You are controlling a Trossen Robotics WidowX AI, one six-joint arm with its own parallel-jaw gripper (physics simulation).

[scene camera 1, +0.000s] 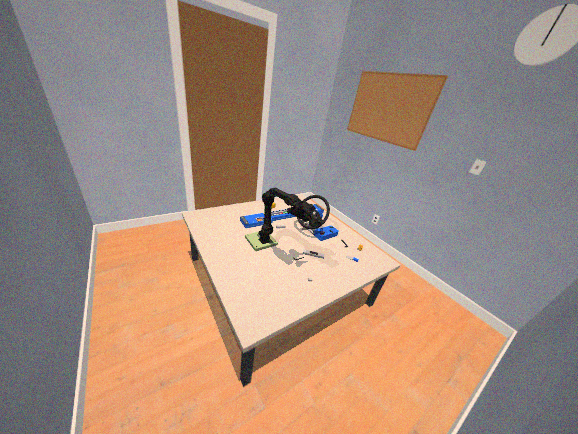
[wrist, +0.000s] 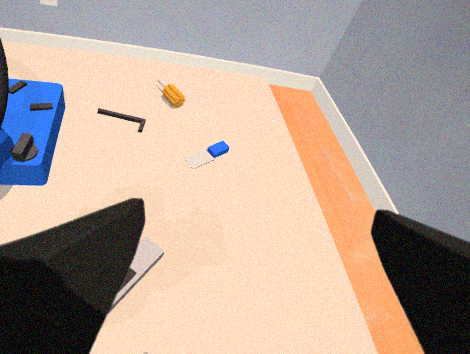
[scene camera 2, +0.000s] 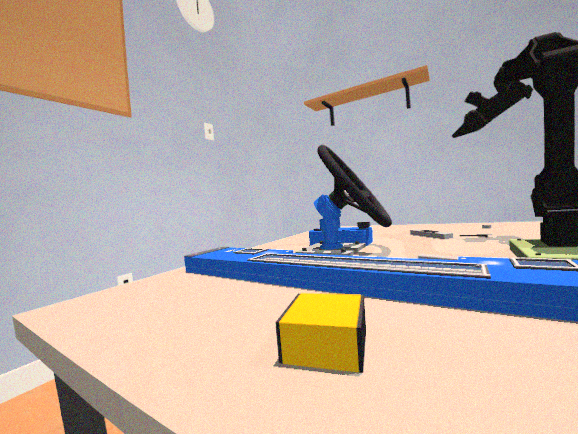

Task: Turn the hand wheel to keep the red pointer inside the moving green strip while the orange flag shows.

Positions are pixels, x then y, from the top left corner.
my gripper: open, holds nothing
a yellow block [scene camera 2: 328, 331]: on the table
